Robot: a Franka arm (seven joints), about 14 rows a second.
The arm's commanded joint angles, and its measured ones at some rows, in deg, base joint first. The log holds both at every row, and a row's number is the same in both.
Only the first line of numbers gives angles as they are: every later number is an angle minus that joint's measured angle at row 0.
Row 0, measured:
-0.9, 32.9, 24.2, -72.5, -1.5, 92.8, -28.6
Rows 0 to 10, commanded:
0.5, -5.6, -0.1, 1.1, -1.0, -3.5, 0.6
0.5, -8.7, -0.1, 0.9, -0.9, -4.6, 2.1
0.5, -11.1, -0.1, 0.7, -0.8, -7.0, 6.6
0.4, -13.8, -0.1, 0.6, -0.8, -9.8, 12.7
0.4, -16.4, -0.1, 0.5, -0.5, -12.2, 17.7
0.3, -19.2, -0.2, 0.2, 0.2, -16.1, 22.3
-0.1, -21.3, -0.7, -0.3, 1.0, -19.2, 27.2
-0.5, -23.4, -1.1, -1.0, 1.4, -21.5, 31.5
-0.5, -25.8, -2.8, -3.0, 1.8, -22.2, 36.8
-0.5, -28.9, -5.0, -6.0, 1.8, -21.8, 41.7
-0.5, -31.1, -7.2, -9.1, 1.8, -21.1, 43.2
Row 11, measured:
-0.1, -25.4, -3.1, -1.2, 0.5, -22.2, 37.4
